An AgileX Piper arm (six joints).
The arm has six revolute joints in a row. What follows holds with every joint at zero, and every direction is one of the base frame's. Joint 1 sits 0.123 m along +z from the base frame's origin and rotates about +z. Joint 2 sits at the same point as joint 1 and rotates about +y. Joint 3 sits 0.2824 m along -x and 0.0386 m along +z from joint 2 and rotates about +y. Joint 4 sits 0.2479 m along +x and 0.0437 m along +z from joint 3 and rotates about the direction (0.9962, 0, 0.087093). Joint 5 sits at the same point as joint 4 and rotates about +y. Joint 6 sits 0.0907 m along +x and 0.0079 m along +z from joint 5 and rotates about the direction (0.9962, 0, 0.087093). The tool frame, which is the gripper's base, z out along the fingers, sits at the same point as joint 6; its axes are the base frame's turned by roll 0, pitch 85.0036 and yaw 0 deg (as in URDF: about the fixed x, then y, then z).
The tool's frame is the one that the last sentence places.
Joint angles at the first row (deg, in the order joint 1, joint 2, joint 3, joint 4, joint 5, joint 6):
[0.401 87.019 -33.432 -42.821 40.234 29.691]
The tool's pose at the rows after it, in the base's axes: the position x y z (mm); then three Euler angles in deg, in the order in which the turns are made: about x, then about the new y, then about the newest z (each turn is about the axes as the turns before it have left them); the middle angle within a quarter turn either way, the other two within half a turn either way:
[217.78, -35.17, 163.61, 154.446, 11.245, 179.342]
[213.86, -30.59, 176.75, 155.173, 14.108, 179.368]
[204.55, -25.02, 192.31, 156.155, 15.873, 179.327]
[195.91, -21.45, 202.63, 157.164, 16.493, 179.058]
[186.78, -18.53, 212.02, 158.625, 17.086, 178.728]
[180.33, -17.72, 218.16, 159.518, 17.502, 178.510]
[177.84, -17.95, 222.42, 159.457, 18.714, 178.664]
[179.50, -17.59, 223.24, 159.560, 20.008, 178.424]
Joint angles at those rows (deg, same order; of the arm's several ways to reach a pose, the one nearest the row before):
[0.963 84.000 -33.432 -41.300 40.234 28.904]
[1.942 80.283 -33.432 -39.582 40.669 27.082]
[3.312 75.502 -33.432 -36.256 43.089 24.064]
[4.184 72.011 -33.431 -33.386 45.406 21.400]
[4.715 68.561 -33.432 -30.233 47.521 18.473]
[4.736 66.213 -33.433 -28.308 48.911 16.401]
[4.738 64.821 -33.431 -28.295 48.998 16.032]
[4.738 64.731 -33.432 -28.652 47.814 16.031]

